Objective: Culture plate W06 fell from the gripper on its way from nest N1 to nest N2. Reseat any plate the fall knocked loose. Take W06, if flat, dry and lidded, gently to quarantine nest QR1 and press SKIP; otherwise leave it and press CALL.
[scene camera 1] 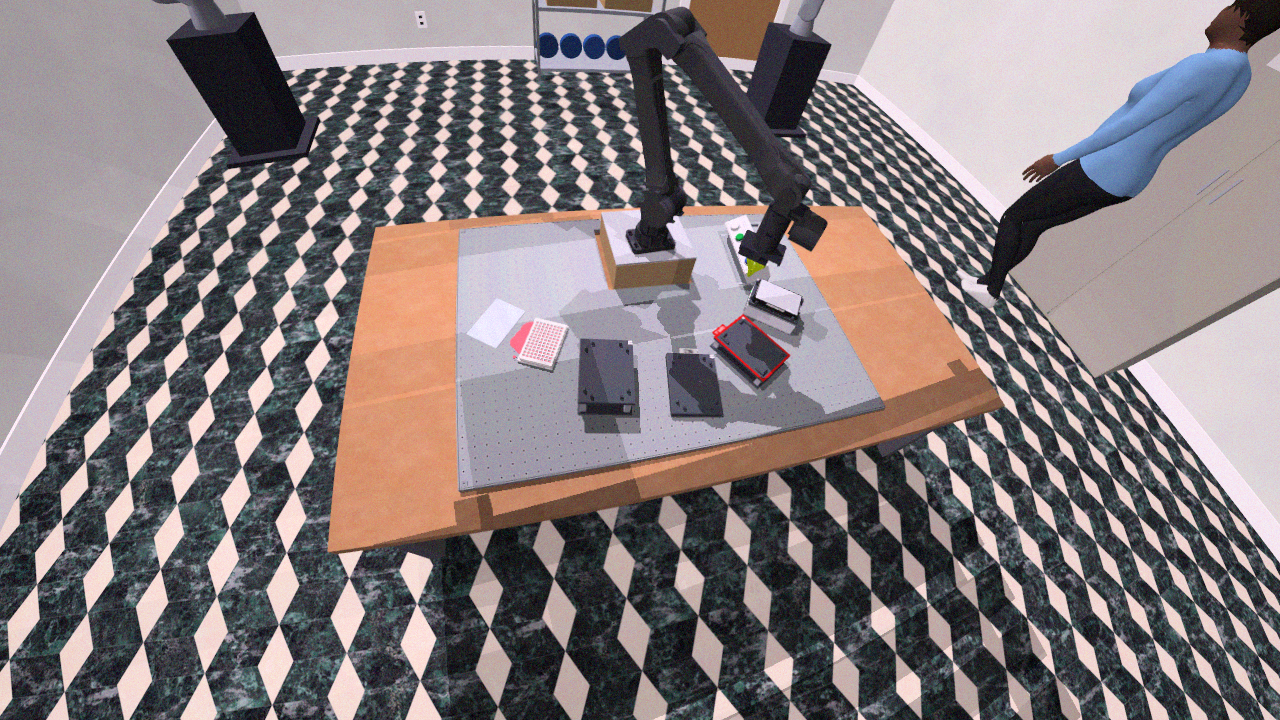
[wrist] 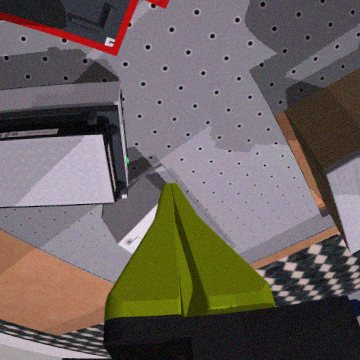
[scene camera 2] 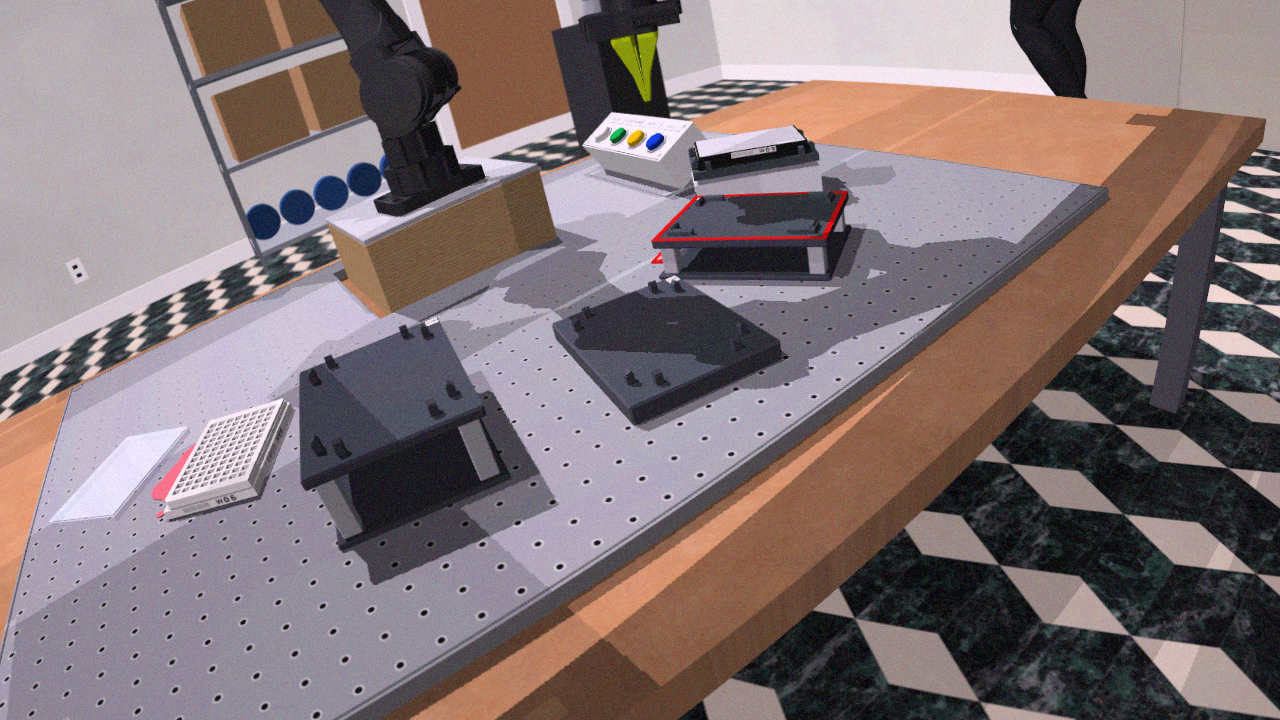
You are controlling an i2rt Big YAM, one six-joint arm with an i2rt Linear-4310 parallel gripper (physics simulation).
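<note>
Plate W06 lies lidless with open wells at the board's left, beside and partly over a pink spill. Its clear lid lies apart. A lidded plate sits on the grey device at right; its exact seating is unclear. The red-edged nest, tall dark nest and low nest are empty. My gripper is shut, empty, above the button box, partly hiding it.
The wooden arm base stands at the board's back. The grey device under the lidded plate stands close beside the button box and red-edged nest. A person in blue stands beyond the table's right side.
</note>
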